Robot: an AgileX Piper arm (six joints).
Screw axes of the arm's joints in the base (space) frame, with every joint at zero. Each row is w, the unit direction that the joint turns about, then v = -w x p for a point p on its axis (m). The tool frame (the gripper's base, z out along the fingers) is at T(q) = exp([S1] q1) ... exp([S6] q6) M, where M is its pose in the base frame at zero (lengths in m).
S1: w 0 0 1 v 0.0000 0.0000 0.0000
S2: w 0 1 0 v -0.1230 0.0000 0.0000
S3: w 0 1 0 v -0.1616 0.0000 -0.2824
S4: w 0.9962 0 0.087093 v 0.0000 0.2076 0.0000
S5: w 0 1 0 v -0.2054 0.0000 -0.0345
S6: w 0.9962 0 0.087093 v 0.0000 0.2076 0.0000
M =
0.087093 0 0.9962 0.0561
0 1 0 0.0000
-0.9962 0 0.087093 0.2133
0 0 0 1
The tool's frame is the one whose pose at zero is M.
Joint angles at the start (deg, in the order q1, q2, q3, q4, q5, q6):
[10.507, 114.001, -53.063, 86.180, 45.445, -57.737]
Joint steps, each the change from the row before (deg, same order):
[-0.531, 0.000, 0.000, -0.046, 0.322, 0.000]
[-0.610, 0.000, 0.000, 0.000, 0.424, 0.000]
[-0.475, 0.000, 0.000, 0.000, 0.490, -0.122]
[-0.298, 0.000, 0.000, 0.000, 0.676, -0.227]
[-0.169, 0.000, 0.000, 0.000, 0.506, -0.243]
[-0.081, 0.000, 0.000, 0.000, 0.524, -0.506]
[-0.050, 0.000, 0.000, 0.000, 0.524, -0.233]
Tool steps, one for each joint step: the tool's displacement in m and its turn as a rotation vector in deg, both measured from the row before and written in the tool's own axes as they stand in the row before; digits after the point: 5 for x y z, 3 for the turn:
[-0.00123, -0.00154, -0.00204, -0.164, -0.213, 0.290]
[-0.00141, -0.00165, -0.00236, -0.256, -0.249, 0.368]
[-0.00097, -0.00106, -0.00185, -0.335, -0.111, 0.162]
[-0.00029, -0.00016, -0.00117, -0.524, 0.124, -0.050]
[-0.00006, 0.00008, -0.00067, -0.402, 0.133, -0.144]
[0.00021, 0.00042, -0.00033, -0.434, 0.209, -0.459]
[0.00029, 0.00054, -0.00020, -0.440, 0.230, -0.204]

